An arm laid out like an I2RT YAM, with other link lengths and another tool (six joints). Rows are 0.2 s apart.
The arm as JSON. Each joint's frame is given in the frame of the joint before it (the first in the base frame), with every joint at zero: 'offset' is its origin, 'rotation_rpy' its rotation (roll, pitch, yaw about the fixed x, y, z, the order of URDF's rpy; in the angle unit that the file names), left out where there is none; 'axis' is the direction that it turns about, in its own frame. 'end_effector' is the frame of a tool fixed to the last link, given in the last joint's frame.
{
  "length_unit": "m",
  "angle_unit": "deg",
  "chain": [
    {
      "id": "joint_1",
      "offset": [
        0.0,
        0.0,
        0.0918
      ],
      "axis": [
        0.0,
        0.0,
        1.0
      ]
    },
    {
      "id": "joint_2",
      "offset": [
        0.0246,
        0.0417,
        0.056
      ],
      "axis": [
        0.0,
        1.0,
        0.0
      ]
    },
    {
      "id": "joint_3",
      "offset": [
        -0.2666,
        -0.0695,
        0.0
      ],
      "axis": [
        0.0,
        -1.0,
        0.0
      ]
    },
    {
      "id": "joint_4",
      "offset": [
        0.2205,
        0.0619,
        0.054
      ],
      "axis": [
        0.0,
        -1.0,
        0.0
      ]
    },
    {
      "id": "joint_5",
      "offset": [
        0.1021,
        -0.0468,
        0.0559
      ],
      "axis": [
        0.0,
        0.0,
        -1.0
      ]
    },
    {
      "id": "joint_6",
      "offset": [
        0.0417,
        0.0,
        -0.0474
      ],
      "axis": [
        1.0,
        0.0,
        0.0
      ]
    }
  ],
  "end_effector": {
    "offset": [
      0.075,
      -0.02,
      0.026
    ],
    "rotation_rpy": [
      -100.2,
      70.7,
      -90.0
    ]
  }
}
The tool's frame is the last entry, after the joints.
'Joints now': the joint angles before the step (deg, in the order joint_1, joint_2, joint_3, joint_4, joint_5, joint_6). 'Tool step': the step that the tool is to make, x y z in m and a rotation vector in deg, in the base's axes. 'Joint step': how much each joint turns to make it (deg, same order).
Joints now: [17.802, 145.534, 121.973, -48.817, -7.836, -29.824]
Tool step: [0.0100, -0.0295, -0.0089, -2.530, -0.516, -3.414]
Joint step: [-2.555, 1.053, 0.019, 0.815, 2.711, 0.046]
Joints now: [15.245, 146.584, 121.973, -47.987, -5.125, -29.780]
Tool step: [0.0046, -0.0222, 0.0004, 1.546, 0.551, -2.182]
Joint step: [-2.597, -0.046, 0.028, -0.227, -1.682, 0.091]
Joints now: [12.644, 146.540, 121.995, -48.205, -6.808, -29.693]
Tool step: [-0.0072, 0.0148, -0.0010, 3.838, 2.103, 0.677]
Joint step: [0.880, -0.003, -0.005, -0.960, -3.977, 1.426]
